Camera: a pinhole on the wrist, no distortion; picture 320 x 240 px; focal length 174.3 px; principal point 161.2 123.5 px. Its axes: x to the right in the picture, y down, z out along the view. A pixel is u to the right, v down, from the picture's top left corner.
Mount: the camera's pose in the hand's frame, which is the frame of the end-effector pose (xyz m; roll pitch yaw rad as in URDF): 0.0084 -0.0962 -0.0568 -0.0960 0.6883 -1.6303
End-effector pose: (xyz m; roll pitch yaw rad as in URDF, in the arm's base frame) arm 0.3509 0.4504 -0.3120 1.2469 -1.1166 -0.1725
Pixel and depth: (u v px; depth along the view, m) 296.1 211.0 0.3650
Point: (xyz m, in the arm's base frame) 0.8519 0.1570 -0.3557
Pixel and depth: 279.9 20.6 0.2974
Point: 0.6042 0.2094 -0.6306
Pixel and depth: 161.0 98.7 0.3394
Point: 0.4947 0.1244 -0.4308
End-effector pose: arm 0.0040 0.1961 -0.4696 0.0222 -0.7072 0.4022
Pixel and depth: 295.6 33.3 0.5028
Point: 0.0654 -0.5579 -0.5593
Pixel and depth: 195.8 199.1 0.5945
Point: 0.2585 -0.3173 -0.0550
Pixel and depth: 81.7 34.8 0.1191
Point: -0.0166 0.0440 -0.4434
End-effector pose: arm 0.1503 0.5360 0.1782 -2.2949 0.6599 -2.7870
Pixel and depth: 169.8 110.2 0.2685
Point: 0.1839 0.2385 0.2659
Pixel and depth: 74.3 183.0 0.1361
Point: 0.1315 0.3670 0.1693
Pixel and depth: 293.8 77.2 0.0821
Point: 0.0990 0.4034 0.3182
